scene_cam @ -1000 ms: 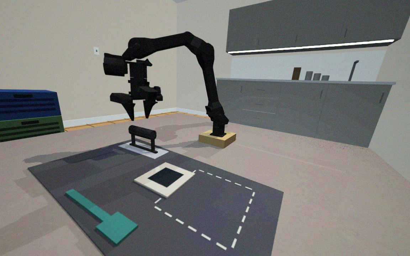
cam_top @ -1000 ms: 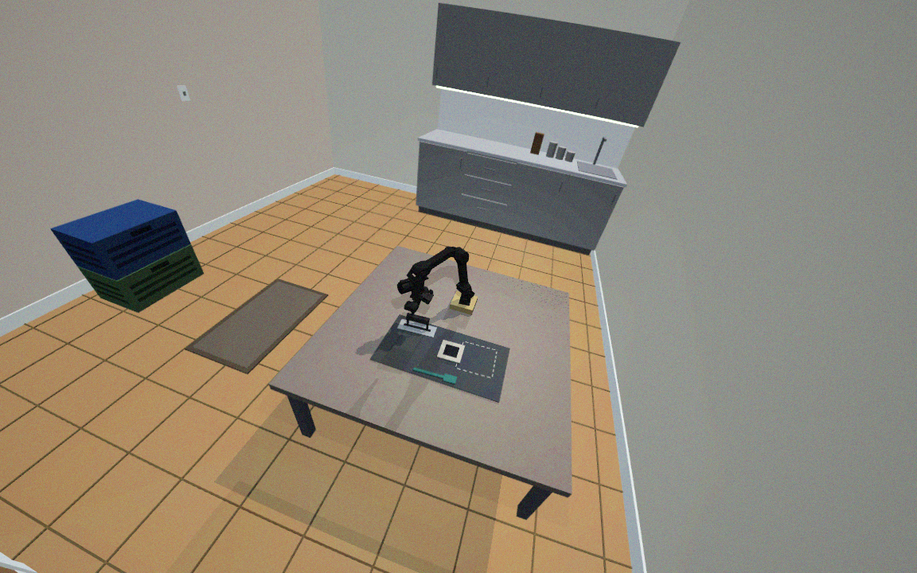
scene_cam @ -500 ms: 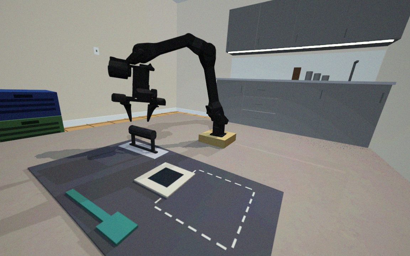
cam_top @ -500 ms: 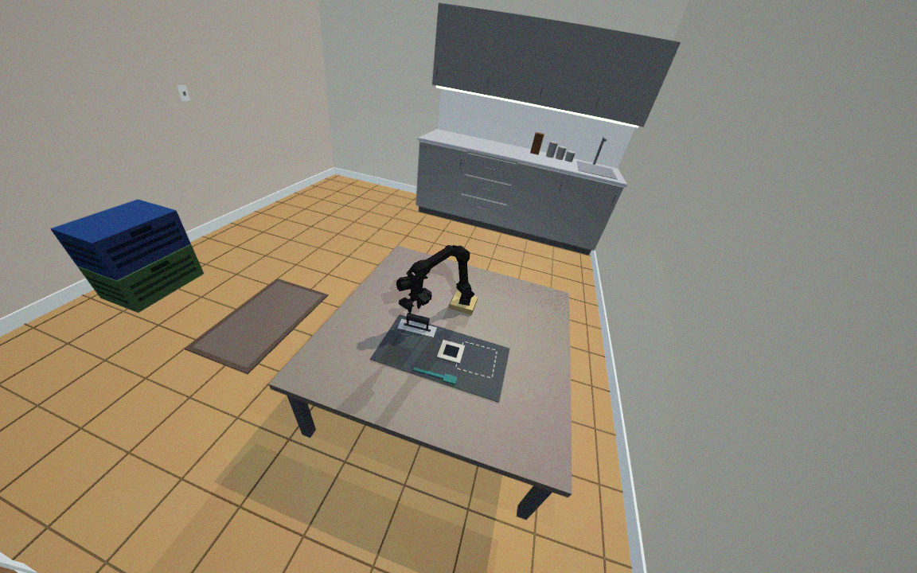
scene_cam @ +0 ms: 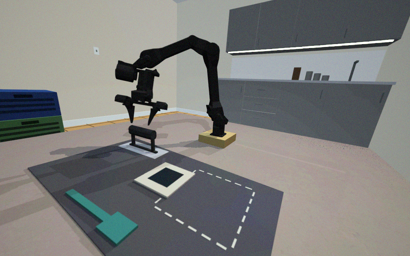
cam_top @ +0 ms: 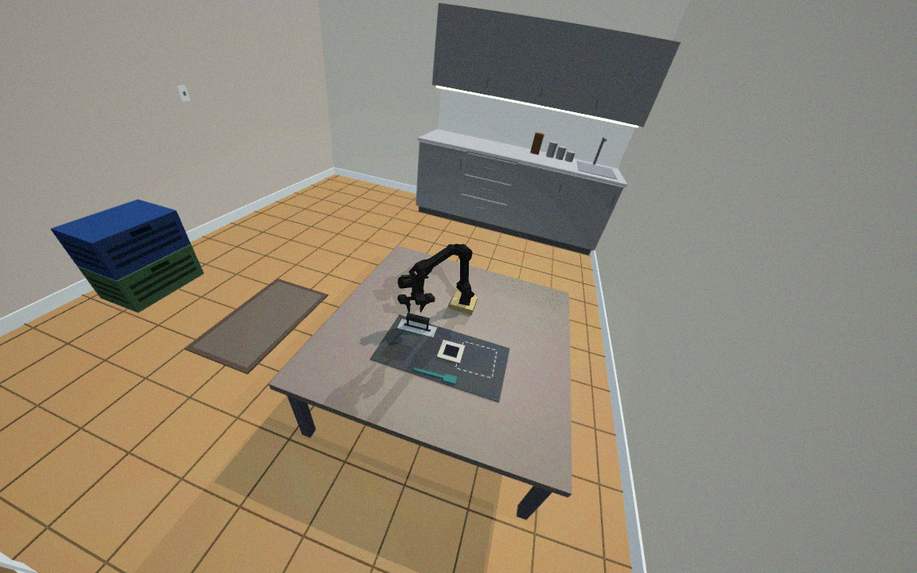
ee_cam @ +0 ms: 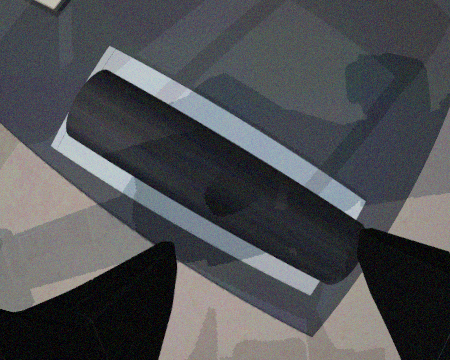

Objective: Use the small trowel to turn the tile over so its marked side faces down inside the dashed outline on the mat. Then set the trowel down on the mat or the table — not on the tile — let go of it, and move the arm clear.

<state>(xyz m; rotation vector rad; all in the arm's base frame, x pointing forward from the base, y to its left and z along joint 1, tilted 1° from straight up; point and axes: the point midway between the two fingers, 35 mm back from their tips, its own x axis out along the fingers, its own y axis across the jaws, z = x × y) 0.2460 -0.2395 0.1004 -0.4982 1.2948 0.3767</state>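
My gripper tip is 20 cm to the right of the dark mat, 14 cm short of it and 12 cm above it. From my gripper tip the other things lie so: cream tile (23 cm to the left, 12 cm ahead, 9 cm below); teal trowel (28 cm ahead, 21 cm to the left, 9 cm below).
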